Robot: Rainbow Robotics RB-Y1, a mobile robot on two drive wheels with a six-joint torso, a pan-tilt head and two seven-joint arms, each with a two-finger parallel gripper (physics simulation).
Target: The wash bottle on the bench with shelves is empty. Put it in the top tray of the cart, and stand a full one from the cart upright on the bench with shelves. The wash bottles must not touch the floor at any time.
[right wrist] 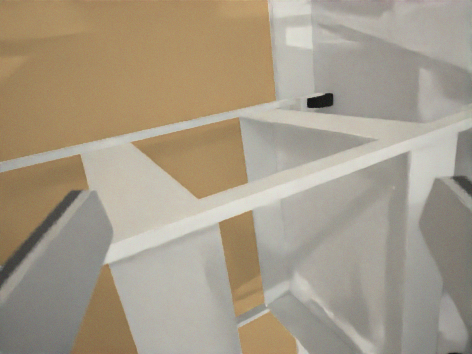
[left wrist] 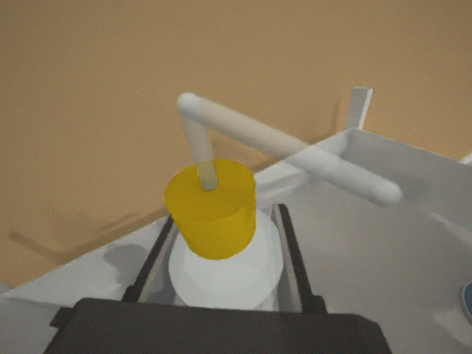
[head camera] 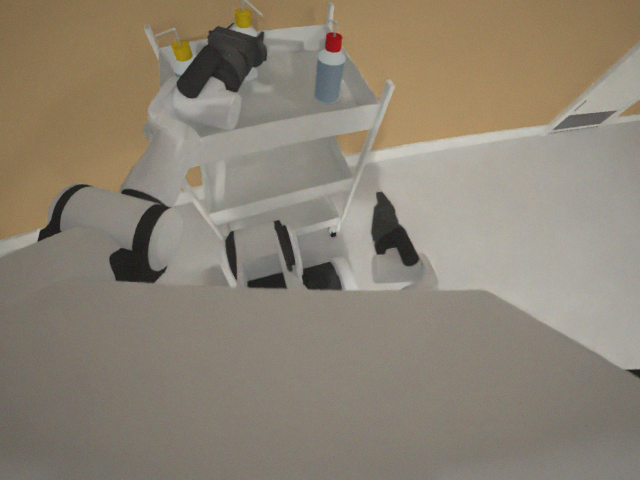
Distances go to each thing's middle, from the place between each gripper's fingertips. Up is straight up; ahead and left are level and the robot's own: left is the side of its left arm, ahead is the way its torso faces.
Right now my right hand is 380 mm to the right of the clear wash bottle with yellow cap [left wrist: 227, 254], 340 mm below it and 230 mm short of it.
My left gripper is now 30 mm past the clear wash bottle with yellow cap and 10 mm to the right of it.
